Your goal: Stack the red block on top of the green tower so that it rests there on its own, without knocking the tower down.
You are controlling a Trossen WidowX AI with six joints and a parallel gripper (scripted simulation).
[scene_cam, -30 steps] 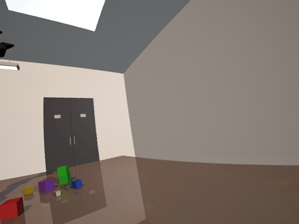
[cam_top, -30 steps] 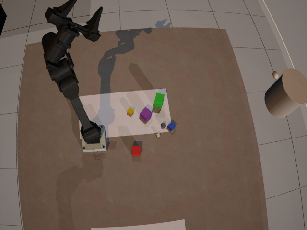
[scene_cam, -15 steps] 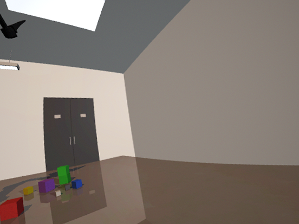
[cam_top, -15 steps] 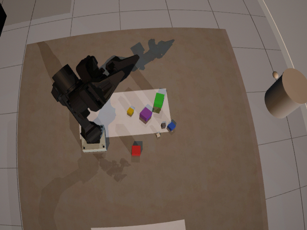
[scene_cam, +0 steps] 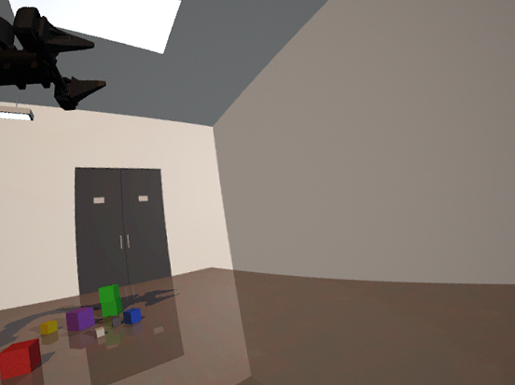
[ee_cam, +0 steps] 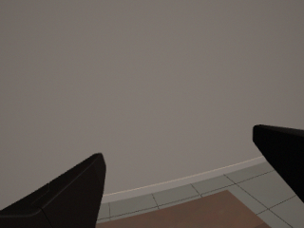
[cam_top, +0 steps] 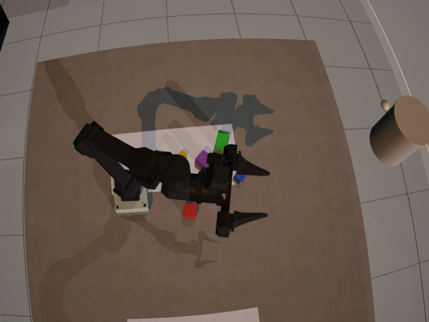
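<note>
My gripper tip is now 14 cm past the red block, 9 cm to the right of it and 50 cm above it. Also, from my gripper tip: small white block: 3 cm behind, 16 cm to the left, 52 cm below; blue block: 4 cm ahead, 20 cm to the left, 51 cm below; small dark block: 21 cm to the left, 51 cm below.
</note>
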